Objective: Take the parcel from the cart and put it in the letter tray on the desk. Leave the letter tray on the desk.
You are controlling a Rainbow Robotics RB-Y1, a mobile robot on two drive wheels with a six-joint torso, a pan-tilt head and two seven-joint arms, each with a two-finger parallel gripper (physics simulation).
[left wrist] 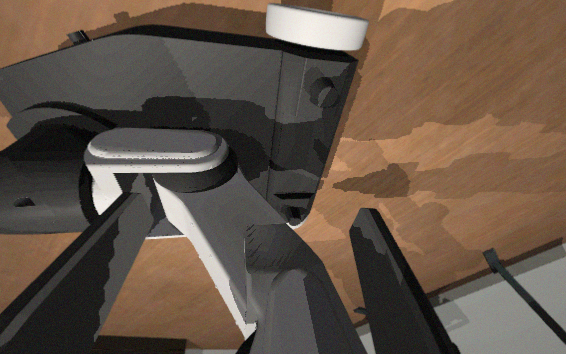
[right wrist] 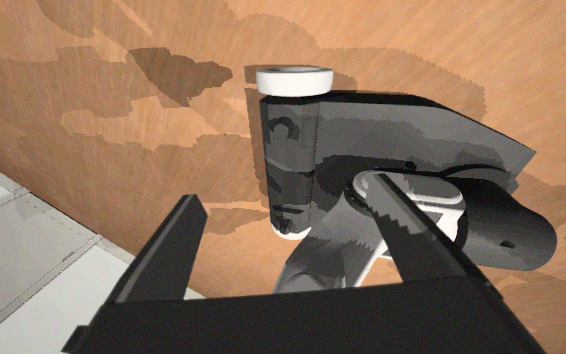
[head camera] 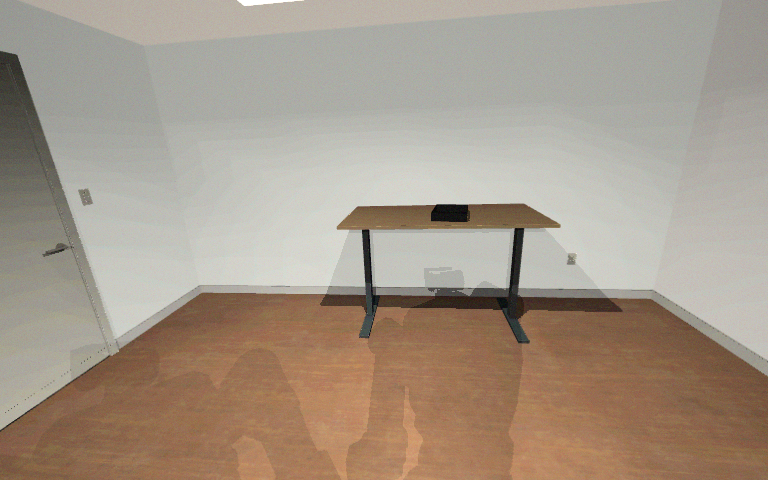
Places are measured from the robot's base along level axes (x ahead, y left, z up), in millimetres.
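Pixels of known places: left gripper, fingertip midpoint: (left wrist: pixel 254 213); right gripper, fingertip midpoint: (right wrist: pixel 283 196).
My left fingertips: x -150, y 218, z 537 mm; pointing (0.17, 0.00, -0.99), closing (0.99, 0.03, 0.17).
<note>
Behind a point stands the place of what it marks.
The desk (head camera: pixel 396 217) @(x 1798, y -1381, z 950 mm) with a brown wooden top and dark legs stands against the far wall in the head view, a little right of centre. A black letter tray (head camera: pixel 450 213) @(x 1423, y -1593, z 1010 mm) sits on its top. The parcel and the cart cannot be made out in these views. My left gripper (left wrist: pixel 254 213) @(x -150, y 218, z 537 mm) is open and empty, with its fingers wide apart beside my own base. My right gripper (right wrist: pixel 283 196) @(x -84, y -254, z 547 mm) is open and empty too, on the other side of the base. Both are far from the desk.
A grey door (head camera: pixel 45 283) @(x 2599, y 854, z 725 mm) with a lever handle is in the left wall. Wooden floor (head camera: pixel 271 339) @(x 2227, y -388, z 0 mm) lies between me and the desk. The dark base body (left wrist: pixel 225 80) @(x -178, y 167, z 169 mm) (right wrist: pixel 370 135) @(x -207, y -152, z 169 mm) of the robot, with white round parts, shows below both wrists. A dark leg-like bar (left wrist: pixel 530 295) shows at the left wrist view's right edge.
</note>
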